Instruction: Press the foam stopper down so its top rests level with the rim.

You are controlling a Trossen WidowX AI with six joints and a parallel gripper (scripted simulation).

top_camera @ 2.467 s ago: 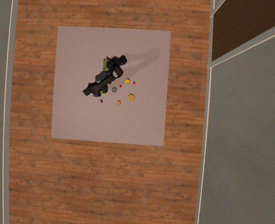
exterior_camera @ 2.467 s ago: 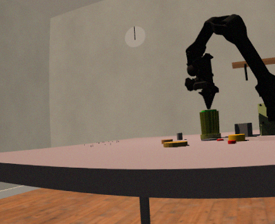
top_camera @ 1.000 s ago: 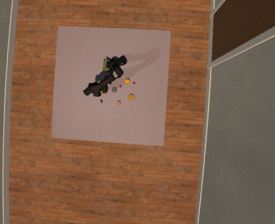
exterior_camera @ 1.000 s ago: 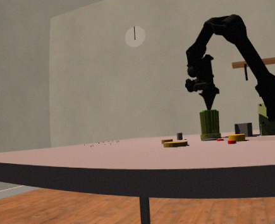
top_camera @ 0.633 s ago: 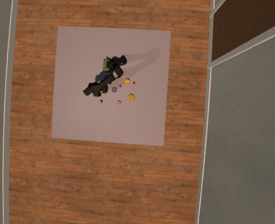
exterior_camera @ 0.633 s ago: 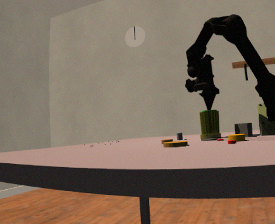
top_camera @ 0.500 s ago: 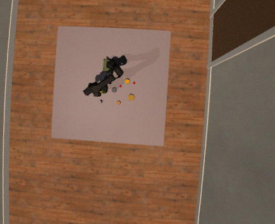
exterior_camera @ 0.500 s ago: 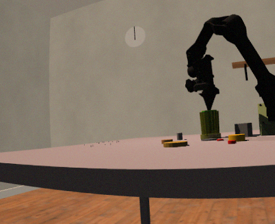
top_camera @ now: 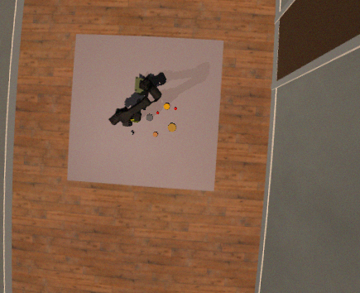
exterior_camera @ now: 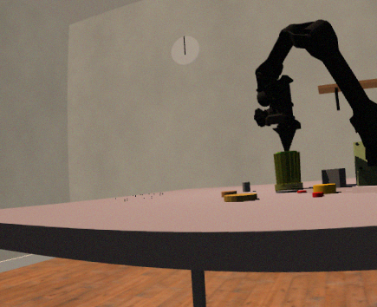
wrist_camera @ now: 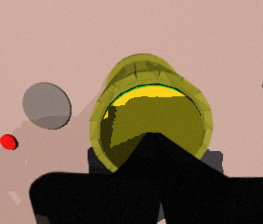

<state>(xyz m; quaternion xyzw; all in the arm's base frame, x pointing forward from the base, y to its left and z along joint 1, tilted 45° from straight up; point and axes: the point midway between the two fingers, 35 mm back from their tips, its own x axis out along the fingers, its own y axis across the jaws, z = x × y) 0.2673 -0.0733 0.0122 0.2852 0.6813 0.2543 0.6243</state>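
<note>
My hand is 50 mm above the foam stopper. The rest, counted from my hand: grey block (140 mm behind, 60 mm to the left, 120 mm below); grey disc (20 mm behind, 120 mm to the left, 140 mm below); small grey cylinder (140 mm ahead, 10 mm to the right, 130 mm below).
</note>
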